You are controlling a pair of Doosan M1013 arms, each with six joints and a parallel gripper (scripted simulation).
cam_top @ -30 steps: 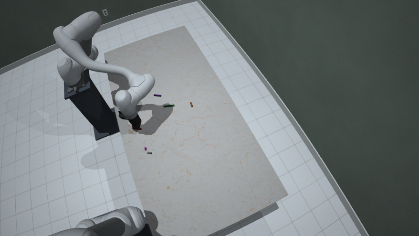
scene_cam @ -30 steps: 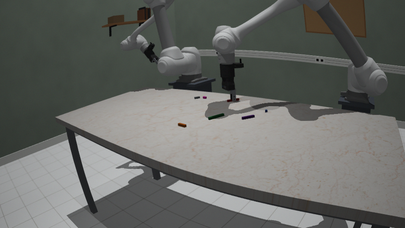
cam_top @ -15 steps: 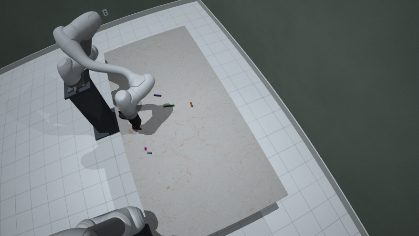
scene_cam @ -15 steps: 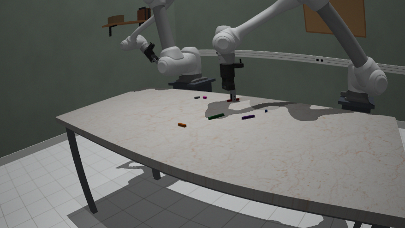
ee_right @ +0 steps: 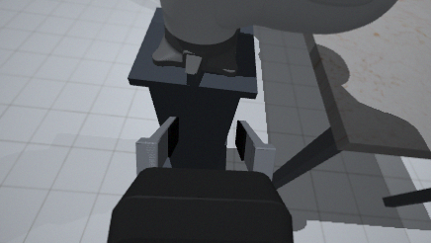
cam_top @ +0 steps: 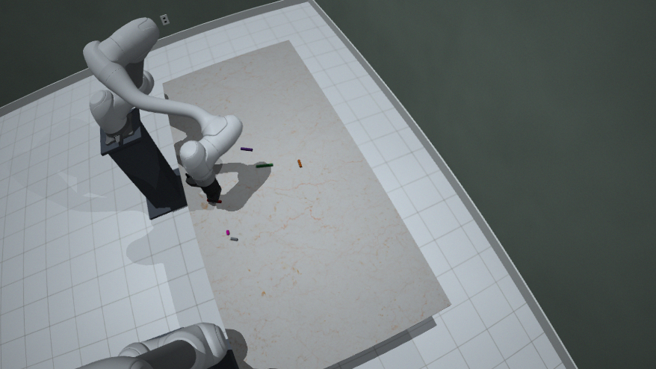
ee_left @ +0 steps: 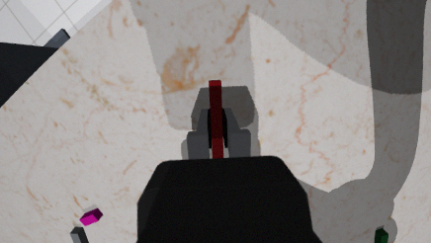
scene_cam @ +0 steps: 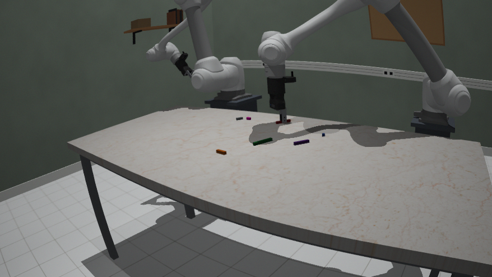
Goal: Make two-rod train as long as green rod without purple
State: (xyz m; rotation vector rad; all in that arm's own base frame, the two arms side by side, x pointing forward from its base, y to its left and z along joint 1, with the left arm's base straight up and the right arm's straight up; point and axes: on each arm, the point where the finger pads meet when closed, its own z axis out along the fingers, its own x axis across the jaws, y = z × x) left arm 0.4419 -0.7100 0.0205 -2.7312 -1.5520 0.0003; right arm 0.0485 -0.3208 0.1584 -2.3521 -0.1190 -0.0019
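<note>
My left hand is 250 mm to the right of the blue rod, 110 mm short of it and 20 mm above it. The rest, counted from my left hand: red rod 20 mm below; then magenta rod 180 mm to the right, 20 mm below, 10 mm ahead; then grey rod 220 mm to the right, 30 mm ahead, 20 mm below.
</note>
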